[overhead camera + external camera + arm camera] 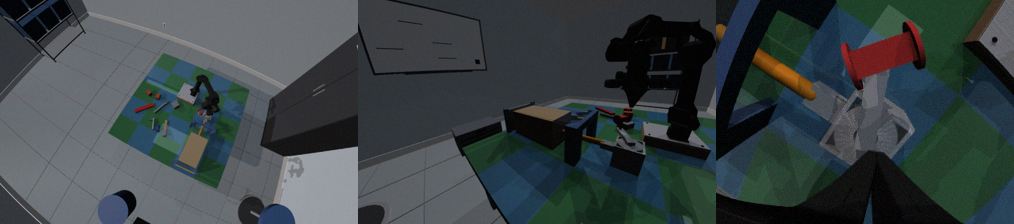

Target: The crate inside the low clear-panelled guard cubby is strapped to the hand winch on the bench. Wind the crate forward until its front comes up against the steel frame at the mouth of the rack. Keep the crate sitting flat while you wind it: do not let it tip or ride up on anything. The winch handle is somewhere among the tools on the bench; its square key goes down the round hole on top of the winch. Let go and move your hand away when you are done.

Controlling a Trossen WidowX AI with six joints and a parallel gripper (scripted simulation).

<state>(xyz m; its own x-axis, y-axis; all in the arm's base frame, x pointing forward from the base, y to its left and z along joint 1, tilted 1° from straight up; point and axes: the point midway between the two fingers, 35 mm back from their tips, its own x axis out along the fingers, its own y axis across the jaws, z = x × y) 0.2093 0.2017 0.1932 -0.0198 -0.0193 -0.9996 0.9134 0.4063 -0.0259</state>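
The red knob is 20 mm ahead of my gripper tip, 50 mm to the right of it and 80 mm below it. The rest, counted from my gripper tip: grey crank arm (10 mm ahead, 10 mm to the right, 110 mm below); blue steel frame (140 mm ahead, 40 mm to the left, 110 mm below); grey winch (30 mm behind, 40 mm to the left, 180 mm below).
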